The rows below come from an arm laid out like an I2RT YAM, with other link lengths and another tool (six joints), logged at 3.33 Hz.
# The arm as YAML. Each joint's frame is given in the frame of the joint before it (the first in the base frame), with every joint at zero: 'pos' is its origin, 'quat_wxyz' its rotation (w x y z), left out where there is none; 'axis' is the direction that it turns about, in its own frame. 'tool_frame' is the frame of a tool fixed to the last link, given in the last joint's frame.
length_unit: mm
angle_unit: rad
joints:
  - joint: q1
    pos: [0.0, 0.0, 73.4]
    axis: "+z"
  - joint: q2
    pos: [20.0, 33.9, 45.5]
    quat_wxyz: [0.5, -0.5, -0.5, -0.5]
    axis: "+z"
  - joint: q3
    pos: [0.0, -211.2, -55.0]
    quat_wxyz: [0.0, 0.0, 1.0, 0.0]
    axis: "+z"
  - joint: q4
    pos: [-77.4, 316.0, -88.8]
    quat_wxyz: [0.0, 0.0, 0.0, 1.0]
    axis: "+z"
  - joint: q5
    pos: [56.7, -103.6, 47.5]
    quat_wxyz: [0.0, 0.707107, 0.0, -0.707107]
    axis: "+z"
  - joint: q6
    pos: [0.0, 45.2, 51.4]
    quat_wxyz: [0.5, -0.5, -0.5, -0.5]
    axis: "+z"
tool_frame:
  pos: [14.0, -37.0, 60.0]
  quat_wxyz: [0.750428, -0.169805, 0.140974, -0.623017]
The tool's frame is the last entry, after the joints.
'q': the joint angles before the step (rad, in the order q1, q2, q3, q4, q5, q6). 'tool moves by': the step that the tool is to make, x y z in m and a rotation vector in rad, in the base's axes. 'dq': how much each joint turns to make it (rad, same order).
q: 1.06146 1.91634 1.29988 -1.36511 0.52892 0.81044
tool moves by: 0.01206 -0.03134 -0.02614 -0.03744 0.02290 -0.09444
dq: -0.09460 0.02136 -0.07744 0.05492 0.00037 0.00001
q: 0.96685 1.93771 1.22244 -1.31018 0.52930 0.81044
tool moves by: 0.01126 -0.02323 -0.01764 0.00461 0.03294 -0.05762
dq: -0.08431 -0.00001 -0.05836 0.06332 -0.01450 -0.04234
